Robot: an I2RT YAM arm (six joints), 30 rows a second.
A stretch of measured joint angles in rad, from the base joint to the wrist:
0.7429 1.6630 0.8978 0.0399 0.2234 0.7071
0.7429 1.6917 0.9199 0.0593 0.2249 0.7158
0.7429 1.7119 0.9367 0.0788 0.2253 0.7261
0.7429 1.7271 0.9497 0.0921 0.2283 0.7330
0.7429 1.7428 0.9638 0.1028 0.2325 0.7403
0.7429 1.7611 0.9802 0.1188 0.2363 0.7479
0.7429 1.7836 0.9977 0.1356 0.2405 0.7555
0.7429 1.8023 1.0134 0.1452 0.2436 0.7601
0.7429 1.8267 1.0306 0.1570 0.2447 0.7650
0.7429 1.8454 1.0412 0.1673 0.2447 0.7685
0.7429 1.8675 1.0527 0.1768 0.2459 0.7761
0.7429 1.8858 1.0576 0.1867 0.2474 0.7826
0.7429 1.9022 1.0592 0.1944 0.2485 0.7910
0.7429 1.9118 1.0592 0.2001 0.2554 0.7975
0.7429 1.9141 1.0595 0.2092 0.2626 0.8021
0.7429 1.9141 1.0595 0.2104 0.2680 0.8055
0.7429 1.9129 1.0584 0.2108 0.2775 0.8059
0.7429 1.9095 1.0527 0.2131 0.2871 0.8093
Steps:
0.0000 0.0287 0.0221 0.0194 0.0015 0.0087
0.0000 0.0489 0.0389 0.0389 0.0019 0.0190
0.0000 0.0641 0.0519 0.0522 0.0049 0.0259
0.0000 0.0798 0.0660 0.0629 0.0091 0.0332
0.0000 0.0981 0.0824 0.0789 0.0129 0.0408
0.0000 0.1206 0.0999 0.0957 0.0171 0.0484
0.0000 0.1393 0.1156 0.1053 0.0202 0.0530
0.0000 0.1637 0.1328 0.1171 0.0213 0.0579
0.0000 0.1824 0.1434 0.1274 0.0213 0.0614
0.0000 0.2045 0.1549 0.1369 0.0225 0.0690
0.0000 0.2228 0.1598 0.1468 0.0240 0.0755
0.0000 0.2392 0.1614 0.1545 0.0251 0.0839
0.0000 0.2488 0.1614 0.1602 0.0320 0.0904
0.0000 0.2511 0.1617 0.1693 0.0392 0.0950
0.0000 0.2511 0.1617 0.1705 0.0446 0.0984
0.0000 0.2499 0.1606 0.1709 0.0541 0.0988
0.0000 0.2465 0.1549 0.1732 0.0637 0.1022

